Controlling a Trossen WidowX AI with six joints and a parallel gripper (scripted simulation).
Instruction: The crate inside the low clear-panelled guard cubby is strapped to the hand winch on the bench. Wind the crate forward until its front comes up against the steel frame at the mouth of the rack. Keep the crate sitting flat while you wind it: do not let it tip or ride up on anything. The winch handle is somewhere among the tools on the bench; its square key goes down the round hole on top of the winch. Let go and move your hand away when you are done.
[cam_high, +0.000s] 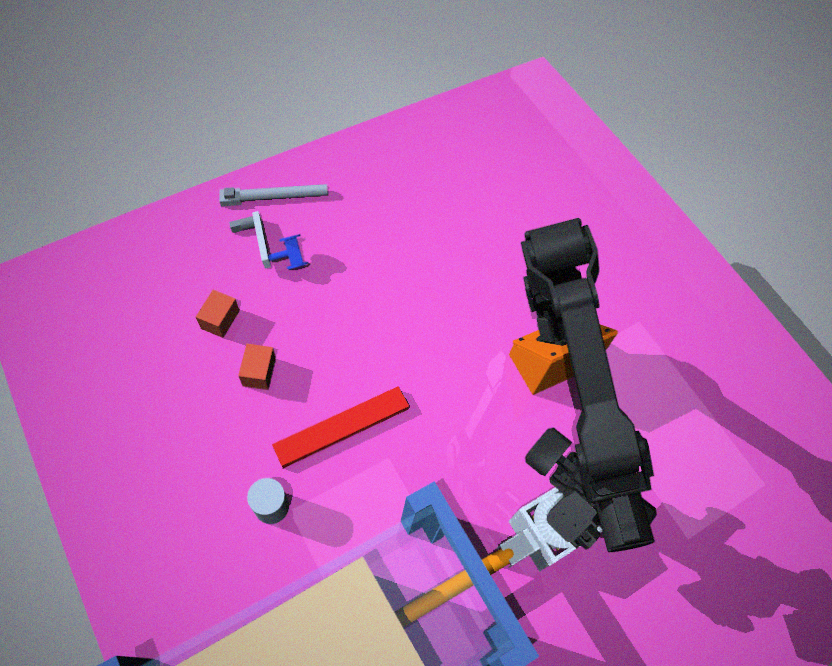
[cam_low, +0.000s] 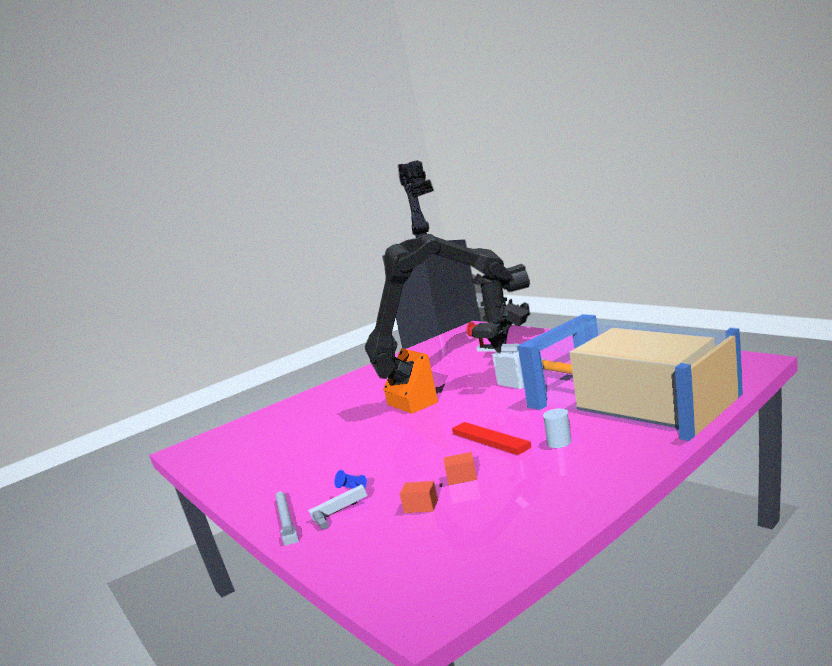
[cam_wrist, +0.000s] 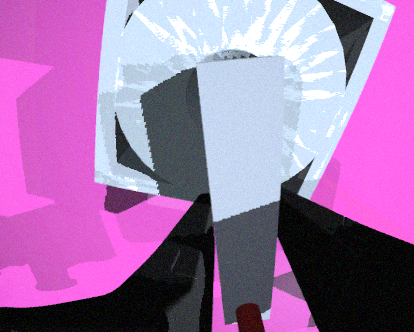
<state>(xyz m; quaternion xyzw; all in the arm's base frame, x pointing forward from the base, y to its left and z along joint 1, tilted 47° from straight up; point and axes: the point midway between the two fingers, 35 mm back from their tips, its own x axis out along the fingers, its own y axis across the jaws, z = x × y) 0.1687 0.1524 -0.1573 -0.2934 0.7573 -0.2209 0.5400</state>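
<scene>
My gripper tip is 2 cm below the winch handle, 2 cm past it and 1 cm to the left of it. Also, from my gripper tip: red knob 6 cm behind, 5 cm above, 1 cm to the right; then blue steel frame 20 cm ahead, 2 cm above; then grey winch 6 cm below, 2 cm ahead.
</scene>
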